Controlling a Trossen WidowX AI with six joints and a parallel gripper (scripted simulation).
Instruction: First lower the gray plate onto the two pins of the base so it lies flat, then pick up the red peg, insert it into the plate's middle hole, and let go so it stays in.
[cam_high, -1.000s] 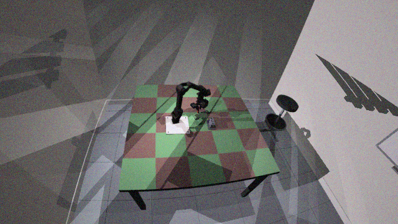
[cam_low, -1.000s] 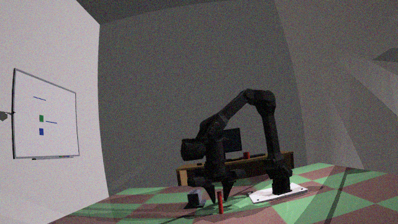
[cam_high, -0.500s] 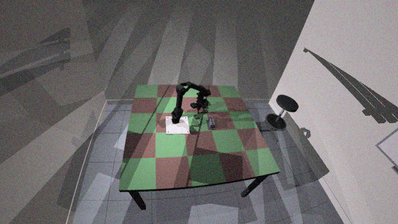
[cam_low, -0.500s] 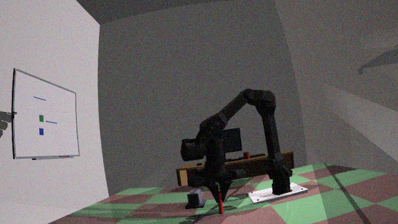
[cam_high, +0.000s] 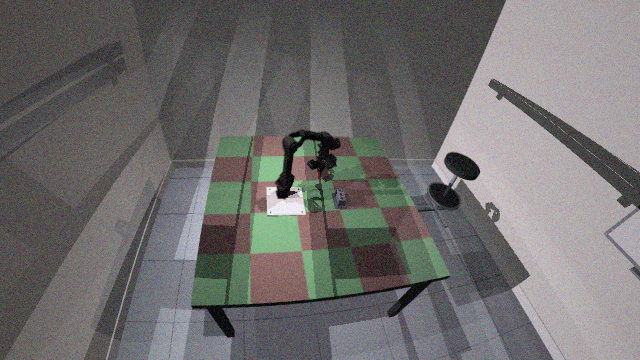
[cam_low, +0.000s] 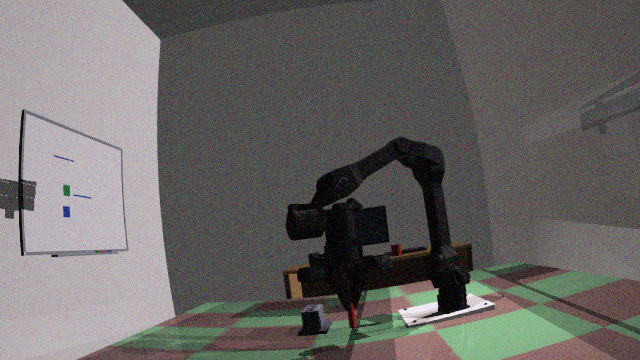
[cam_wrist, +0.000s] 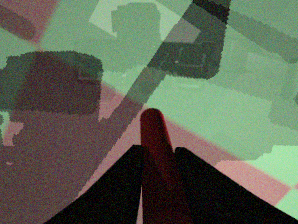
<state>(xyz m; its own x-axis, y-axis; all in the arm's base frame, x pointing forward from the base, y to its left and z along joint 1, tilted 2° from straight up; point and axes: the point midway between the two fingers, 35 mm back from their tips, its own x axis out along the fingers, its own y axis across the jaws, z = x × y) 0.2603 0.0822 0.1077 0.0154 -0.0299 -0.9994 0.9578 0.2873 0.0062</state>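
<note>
My gripper tip is now 7 cm short of the gray plate, 20 cm to the left of it and 3 cm above it. The rest, counted from my gripper tip: base (6 cm ahead, 19 cm to the right, 7 cm below); then red peg (right at my gripper tip).
</note>
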